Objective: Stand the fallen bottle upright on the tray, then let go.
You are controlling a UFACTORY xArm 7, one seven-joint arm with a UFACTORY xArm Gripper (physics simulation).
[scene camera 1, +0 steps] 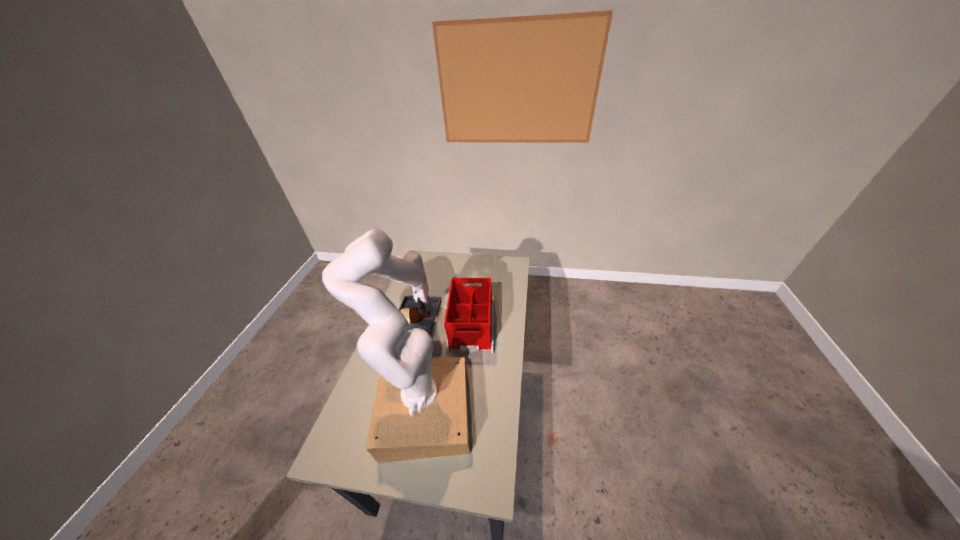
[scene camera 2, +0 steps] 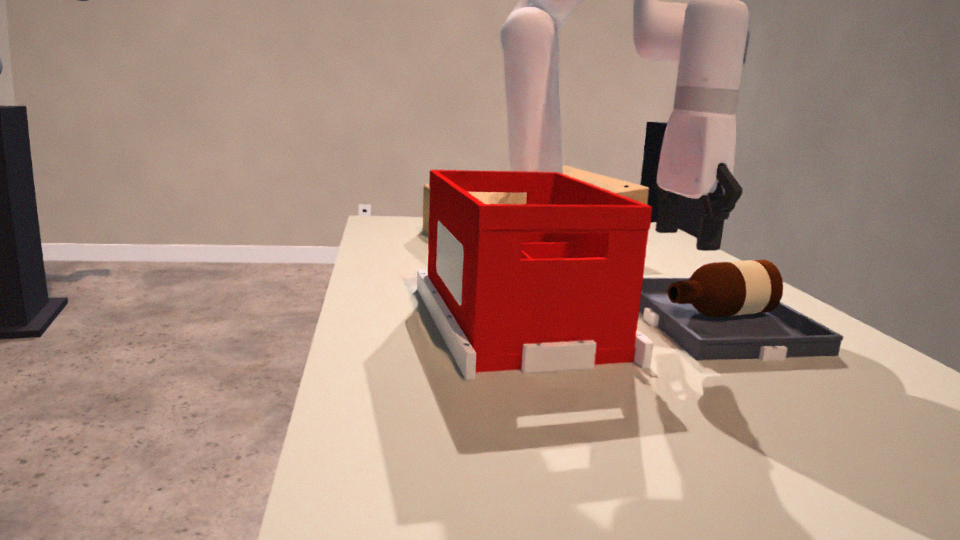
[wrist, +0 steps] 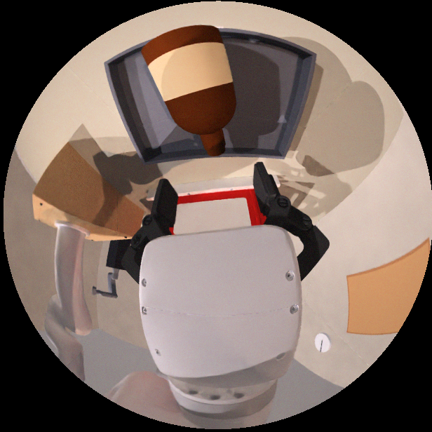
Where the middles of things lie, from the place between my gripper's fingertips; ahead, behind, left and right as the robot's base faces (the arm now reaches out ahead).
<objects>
Now: the brown bottle [scene camera 2: 720,289] 7 cm to the left of my hand and 7 cm below it.
</objects>
